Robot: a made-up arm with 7 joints. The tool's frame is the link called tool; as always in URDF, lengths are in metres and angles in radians.
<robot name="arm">
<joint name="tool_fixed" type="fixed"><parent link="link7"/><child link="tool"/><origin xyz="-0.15 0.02 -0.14" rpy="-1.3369 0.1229 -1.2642"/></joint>
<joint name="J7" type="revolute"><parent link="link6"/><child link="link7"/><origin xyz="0.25 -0.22 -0.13" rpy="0 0 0"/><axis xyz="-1 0 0"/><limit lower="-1.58" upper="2.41" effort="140" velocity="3"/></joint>
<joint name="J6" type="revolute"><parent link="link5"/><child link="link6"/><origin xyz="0.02 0.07 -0.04" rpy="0 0 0"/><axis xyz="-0.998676 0.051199 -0.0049"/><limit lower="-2.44" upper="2.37" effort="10" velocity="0.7"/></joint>
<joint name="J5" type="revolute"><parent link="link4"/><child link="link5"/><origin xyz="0.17 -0.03 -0.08" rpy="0 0 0"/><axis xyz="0 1 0"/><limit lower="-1.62" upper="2.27" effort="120" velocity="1.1"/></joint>
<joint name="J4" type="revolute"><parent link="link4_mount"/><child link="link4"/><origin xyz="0.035 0 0.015" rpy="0 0 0"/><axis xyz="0 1 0"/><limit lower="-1.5" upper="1.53" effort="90" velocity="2.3"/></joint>
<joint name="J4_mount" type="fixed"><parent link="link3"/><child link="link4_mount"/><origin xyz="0.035 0 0.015" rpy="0 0 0"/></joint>
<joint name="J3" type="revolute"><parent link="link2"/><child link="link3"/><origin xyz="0.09 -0.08 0.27" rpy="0 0 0"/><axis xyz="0.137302 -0.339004 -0.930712"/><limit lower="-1.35" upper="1.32" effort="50" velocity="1.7"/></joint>
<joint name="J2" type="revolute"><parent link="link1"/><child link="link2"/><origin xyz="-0.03 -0.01 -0.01" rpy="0 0 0"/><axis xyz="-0.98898 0.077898 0.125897"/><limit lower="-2.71" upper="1.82" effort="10" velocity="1.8"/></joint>
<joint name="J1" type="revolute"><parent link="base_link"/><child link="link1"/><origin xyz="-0.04 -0.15 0.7" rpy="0 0 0"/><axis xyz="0 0 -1"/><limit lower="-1.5" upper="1.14" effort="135" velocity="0.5"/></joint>
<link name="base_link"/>
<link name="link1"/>
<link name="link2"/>
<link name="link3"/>
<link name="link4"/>
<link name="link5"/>
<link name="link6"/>
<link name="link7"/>
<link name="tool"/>
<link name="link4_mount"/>
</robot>
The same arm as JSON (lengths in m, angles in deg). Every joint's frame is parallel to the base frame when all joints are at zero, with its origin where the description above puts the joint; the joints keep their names.
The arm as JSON. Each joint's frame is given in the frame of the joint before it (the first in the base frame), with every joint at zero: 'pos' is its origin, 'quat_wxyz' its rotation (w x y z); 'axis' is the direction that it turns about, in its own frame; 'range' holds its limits. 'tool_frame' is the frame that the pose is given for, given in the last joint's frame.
{
  "length_unit": "m",
  "angle_unit": "deg",
  "joints": [
    {
      "joint": "J1",
      "pos": [
        -0.04,
        -0.15,
        0.7
      ],
      "quat_wxyz": [
        1.0,
        0.0,
        0.0,
        0.0
      ],
      "axis": "-z",
      "range": [
        -85.94,
        65.32
      ]
    },
    {
      "joint": "J2",
      "pos": [
        -0.03,
        -0.01,
        -0.01
      ],
      "quat_wxyz": [
        1.0,
        0.0,
        0.0,
        0.0
      ],
      "axis": [
        -0.98898,
        0.077898,
        0.125897
      ],
      "range": [
        -155.27,
        104.28
      ]
    },
    {
      "joint": "J3",
      "pos": [
        0.09,
        -0.08,
        0.27
      ],
      "quat_wxyz": [
        1.0,
        0.0,
        0.0,
        0.0
      ],
      "axis": [
        0.137302,
        -0.339004,
        -0.930712
      ],
      "range": [
        -77.35,
        75.63
      ]
    },
    {
      "joint": "J4",
      "pos": [
        0.07,
        0.0,
        0.03
      ],
      "quat_wxyz": [
        1.0,
        0.0,
        0.0,
        0.0
      ],
      "axis": "+y",
      "range": [
        -85.94,
        87.66
      ]
    },
    {
      "joint": "J5",
      "pos": [
        0.17,
        -0.03,
        -0.08
      ],
      "quat_wxyz": [
        1.0,
        0.0,
        0.0,
        0.0
      ],
      "axis": "+y",
      "range": [
        -92.82,
        130.06
      ]
    },
    {
      "joint": "J6",
      "pos": [
        0.02,
        0.07,
        -0.04
      ],
      "quat_wxyz": [
        1.0,
        0.0,
        0.0,
        0.0
      ],
      "axis": [
        -0.998676,
        0.051199,
        -0.0049
      ],
      "range": [
        -139.8,
        135.79
      ]
    },
    {
      "joint": "J7",
      "pos": [
        0.25,
        -0.22,
        -0.13
      ],
      "quat_wxyz": [
        1.0,
        0.0,
        0.0,
        0.0
      ],
      "axis": "-x",
      "range": [
        -90.53,
        138.08
      ]
    }
  ],
  "tool_frame": {
    "pos": [
      -0.15,
      0.02,
      -0.14
    ],
    "quat_wxyz": [
      0.654447,
      -0.470605,
      0.404377,
      -0.432099
    ]
  }
}

